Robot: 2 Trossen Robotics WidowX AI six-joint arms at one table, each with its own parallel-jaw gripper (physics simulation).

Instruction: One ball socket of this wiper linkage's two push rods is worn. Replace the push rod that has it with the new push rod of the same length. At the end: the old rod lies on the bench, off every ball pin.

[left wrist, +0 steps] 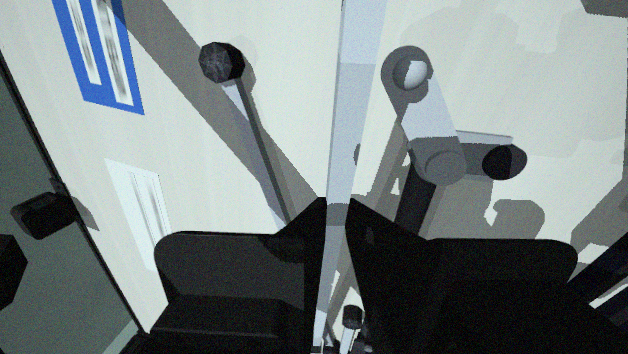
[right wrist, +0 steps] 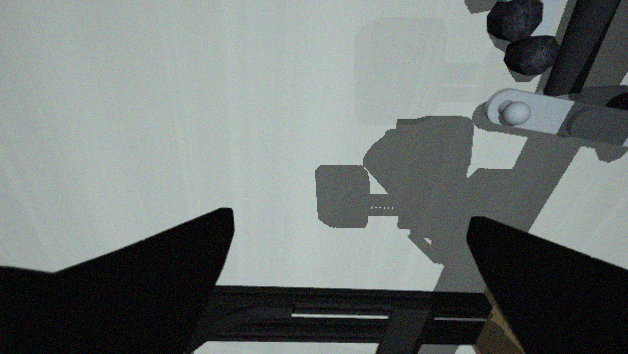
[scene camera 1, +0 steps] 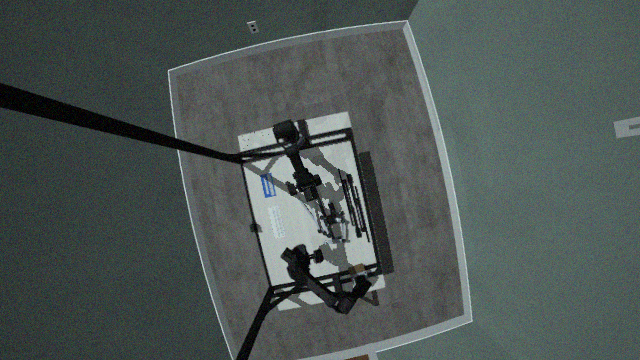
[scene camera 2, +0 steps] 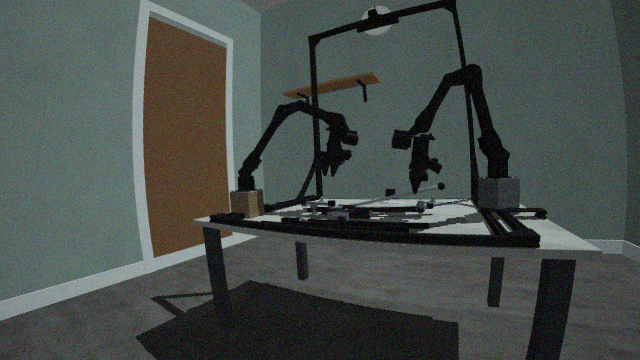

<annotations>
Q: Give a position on a wiper linkage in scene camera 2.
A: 340, 212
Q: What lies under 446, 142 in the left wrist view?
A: A wiper linkage.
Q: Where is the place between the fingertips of my left gripper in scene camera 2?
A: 414, 193
</annotations>
